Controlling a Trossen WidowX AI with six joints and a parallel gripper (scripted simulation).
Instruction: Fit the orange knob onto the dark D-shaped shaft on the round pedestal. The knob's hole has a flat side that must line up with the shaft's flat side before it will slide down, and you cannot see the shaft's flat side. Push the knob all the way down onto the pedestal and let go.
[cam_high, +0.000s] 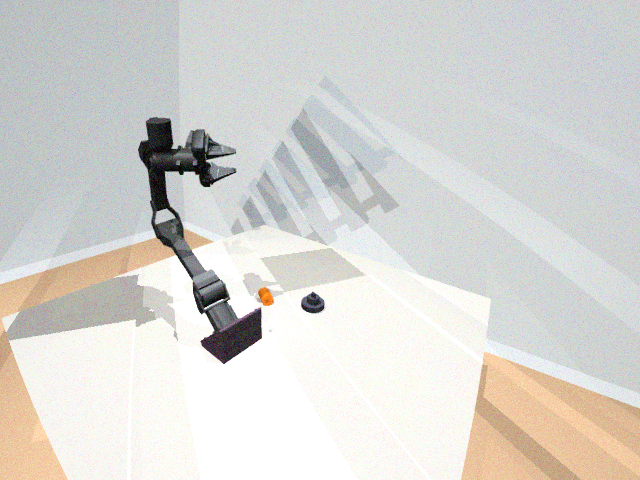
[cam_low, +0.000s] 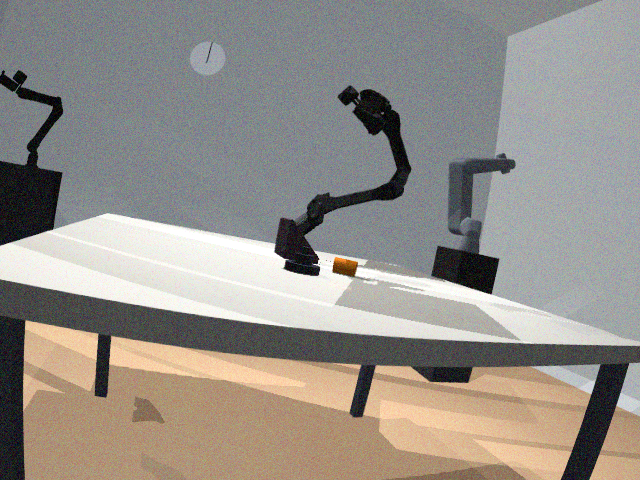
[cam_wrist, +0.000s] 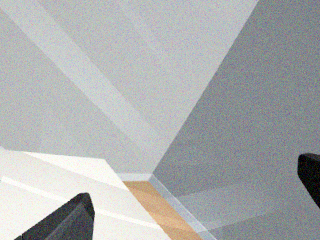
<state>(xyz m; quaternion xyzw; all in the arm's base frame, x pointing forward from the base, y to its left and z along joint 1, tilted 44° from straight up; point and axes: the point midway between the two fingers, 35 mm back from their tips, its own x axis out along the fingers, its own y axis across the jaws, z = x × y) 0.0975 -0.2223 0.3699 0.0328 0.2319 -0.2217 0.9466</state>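
My gripper tip is now 14 cm short of the orange knob, 3 cm to the right of it and 48 cm above it. The rest, counted from my gripper tip: round dark pedestal: 23 cm ahead, 11 cm to the right, 47 cm below.
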